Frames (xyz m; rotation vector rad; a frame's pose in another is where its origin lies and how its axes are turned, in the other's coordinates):
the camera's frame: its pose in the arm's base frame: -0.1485 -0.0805 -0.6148 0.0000 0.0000 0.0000
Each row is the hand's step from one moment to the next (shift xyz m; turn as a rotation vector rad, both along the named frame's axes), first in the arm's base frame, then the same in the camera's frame.
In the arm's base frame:
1: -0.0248 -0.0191 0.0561 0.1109 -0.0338 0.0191
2: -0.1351 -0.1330 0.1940 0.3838 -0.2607 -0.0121
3: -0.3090 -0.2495 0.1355 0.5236 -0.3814 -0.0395
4: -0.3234 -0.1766 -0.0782 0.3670 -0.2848 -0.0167
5: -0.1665 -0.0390 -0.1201 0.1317 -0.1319 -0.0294
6: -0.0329 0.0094 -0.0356 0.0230 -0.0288 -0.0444
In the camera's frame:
1: -0.0248 -0.0191 0.0561 0.1109 -0.0338 0.0191
2: -0.1351 -0.1330 0.1940 0.3838 -0.2607 -0.0121
3: -0.3090 -0.2495 0.1355 0.5236 -0.3814 -0.0395
4: -0.3234 -0.1766 -0.0782 0.3670 -0.2848 -0.0167
5: -0.1665 -0.0390 -0.1201 0.1317 -0.1319 -0.0294
6: -0.0329 0.0094 -0.0356 0.0230 -0.0288 -0.0444

